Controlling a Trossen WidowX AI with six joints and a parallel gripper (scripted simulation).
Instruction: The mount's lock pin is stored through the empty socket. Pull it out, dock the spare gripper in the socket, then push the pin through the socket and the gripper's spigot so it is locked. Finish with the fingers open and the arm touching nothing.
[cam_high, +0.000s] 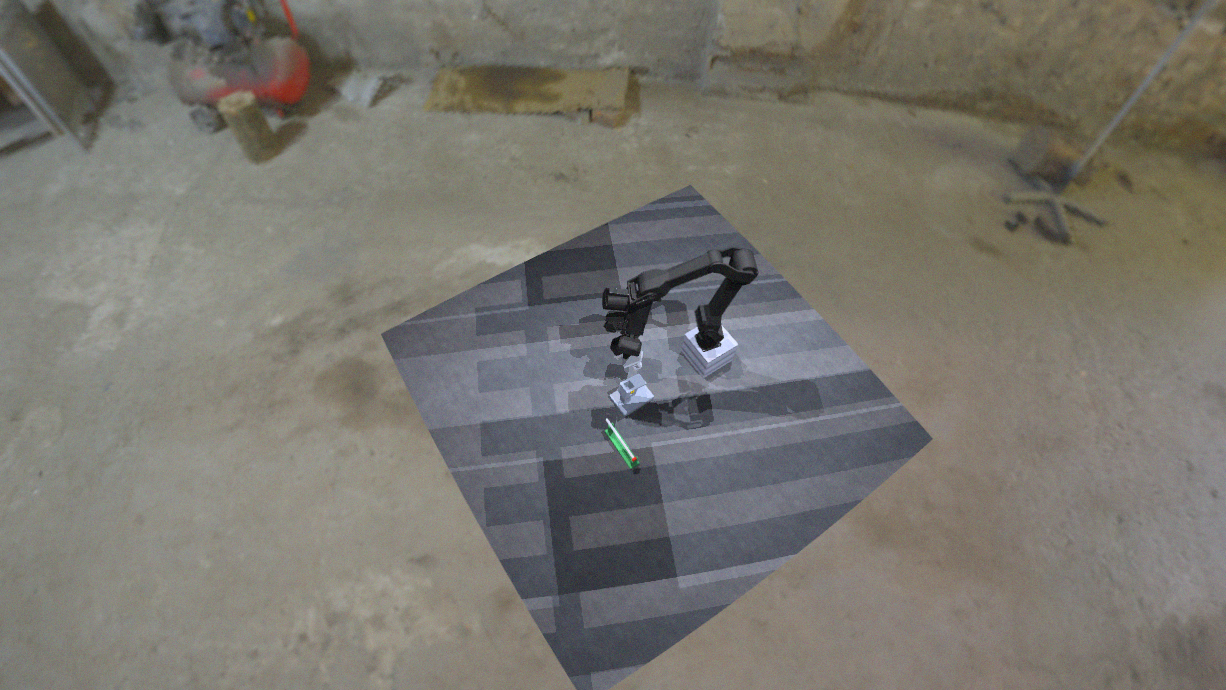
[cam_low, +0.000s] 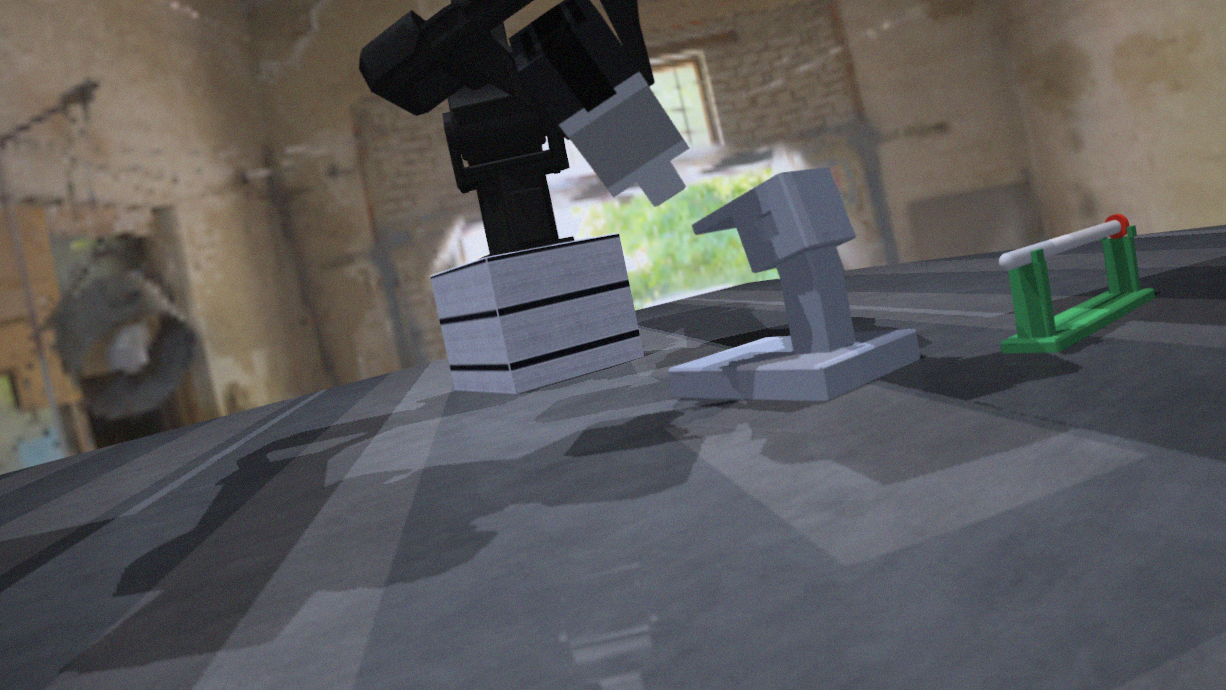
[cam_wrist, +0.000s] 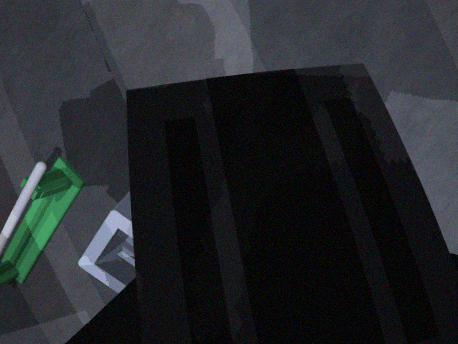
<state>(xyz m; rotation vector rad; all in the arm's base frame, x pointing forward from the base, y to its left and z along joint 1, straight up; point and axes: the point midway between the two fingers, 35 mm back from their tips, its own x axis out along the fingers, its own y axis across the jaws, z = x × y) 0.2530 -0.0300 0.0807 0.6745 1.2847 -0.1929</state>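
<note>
Now: gripper tip 10 cm above the grey mount, 7 cm to the right of it and 1 cm short of it. Round my gripper tip: spare gripper (1 cm behind); cradle (21 cm to the left, 13 cm below, 9 cm ahead).
</note>
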